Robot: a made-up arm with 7 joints. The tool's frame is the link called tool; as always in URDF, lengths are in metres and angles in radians. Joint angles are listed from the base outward.
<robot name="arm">
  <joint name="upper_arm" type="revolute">
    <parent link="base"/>
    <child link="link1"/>
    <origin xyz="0 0 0.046"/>
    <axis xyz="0 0 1"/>
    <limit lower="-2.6" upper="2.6"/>
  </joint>
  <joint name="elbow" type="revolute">
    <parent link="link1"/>
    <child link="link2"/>
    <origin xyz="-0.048 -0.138 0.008"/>
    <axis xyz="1 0 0"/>
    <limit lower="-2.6" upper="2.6"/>
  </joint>
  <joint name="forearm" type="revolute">
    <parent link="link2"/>
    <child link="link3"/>
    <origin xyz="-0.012 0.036 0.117"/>
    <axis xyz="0 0 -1"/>
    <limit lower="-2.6" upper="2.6"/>
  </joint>
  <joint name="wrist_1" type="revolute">
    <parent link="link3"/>
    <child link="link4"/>
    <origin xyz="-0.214 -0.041 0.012"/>
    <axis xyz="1 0 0"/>
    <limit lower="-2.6" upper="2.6"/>
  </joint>
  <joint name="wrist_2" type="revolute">
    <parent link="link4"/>
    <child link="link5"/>
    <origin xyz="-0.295 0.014 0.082"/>
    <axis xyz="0 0 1"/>
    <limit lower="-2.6" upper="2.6"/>
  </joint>
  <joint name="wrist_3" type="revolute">
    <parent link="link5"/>
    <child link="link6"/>
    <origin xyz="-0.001 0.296 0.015"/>
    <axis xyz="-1 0 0"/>
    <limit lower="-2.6" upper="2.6"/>
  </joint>
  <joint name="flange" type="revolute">
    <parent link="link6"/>
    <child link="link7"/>
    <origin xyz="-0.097 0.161 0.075"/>
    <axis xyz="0 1 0"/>
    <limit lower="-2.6" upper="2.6"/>
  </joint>
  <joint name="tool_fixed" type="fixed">
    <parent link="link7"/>
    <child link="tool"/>
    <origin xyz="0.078 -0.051 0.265"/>
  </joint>
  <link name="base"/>
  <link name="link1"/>
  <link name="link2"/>
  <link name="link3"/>
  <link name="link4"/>
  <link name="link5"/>
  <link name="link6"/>
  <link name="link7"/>
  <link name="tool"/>
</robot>
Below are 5 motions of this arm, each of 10 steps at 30 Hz.
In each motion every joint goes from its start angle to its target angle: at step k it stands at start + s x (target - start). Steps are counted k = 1, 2, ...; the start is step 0. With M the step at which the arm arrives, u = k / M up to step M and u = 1 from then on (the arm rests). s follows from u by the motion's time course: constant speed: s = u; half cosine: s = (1 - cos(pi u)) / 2; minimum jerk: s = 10 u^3 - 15 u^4 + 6 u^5.
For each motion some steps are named. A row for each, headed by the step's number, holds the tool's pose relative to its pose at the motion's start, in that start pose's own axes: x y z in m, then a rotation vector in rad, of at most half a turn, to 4 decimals.
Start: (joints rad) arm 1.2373 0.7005 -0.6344 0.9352 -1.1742 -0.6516 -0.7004
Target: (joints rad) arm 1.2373 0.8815 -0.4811 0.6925 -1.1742 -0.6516 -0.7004
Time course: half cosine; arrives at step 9
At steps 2, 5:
2: -0.0080 -0.0135 0.0027 0.0189 -0.0155 -0.0020
5: -0.0418 -0.0633 0.0091 0.0880 -0.0805 -0.0160

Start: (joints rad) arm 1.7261 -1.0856 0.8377 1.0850 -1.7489 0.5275 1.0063
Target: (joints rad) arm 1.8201 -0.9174 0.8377 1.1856 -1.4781 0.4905 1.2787
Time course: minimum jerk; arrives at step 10
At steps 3, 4, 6, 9, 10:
3: 0.0044 0.0134 -0.0140 -0.0524 0.0624 0.0169
4: 0.0076 0.0249 -0.0282 -0.1020 0.1222 0.0322
6: 0.0108 0.0474 -0.0642 -0.2193 0.2667 0.0649
9: 0.0085 0.0609 -0.0966 -0.3186 0.3915 0.0891
10: 0.0084 0.0612 -0.0975 -0.3213 0.3950 0.0897

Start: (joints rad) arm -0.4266 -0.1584 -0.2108 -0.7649 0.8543 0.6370 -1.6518
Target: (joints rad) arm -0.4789 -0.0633 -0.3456 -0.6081 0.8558 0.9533 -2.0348
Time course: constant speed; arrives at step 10
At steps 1, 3, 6, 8, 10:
1: -0.0219 0.0038 0.0116 -0.0079 -0.0600 0.0210
3: -0.0667 0.0107 0.0312 -0.0233 -0.1791 0.0644
6: -0.1358 0.0191 0.0512 -0.0453 -0.3548 0.1332
8: -0.1821 0.0230 0.0585 -0.0589 -0.4696 0.1819
10: -0.2279 0.0255 0.0613 -0.0716 -0.5823 0.2330

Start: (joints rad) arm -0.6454 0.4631 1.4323 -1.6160 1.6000 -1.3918 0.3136
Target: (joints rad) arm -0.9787 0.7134 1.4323 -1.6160 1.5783 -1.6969 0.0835
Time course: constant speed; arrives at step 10
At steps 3, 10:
3: -0.0722 -0.0057 0.0180 0.1490 -0.0123 0.1137
10: -0.2122 -0.0700 0.0451 0.5087 -0.0158 0.3372

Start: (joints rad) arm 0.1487 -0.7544 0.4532 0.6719 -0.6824 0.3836 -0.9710
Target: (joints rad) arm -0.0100 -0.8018 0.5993 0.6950 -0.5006 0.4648 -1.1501
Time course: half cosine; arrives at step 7
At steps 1, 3, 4, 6, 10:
1: -0.0069 0.0080 0.0038 -0.0065 -0.0132 -0.0003
3: -0.0546 0.0652 0.0261 -0.0522 -0.1041 0.0009
4: -0.0860 0.1049 0.0367 -0.0832 -0.1644 0.0047
6: -0.1337 0.1681 0.0463 -0.1321 -0.2569 0.0152
10: -0.1406 0.1775 0.0470 -0.1393 -0.2704 0.0172

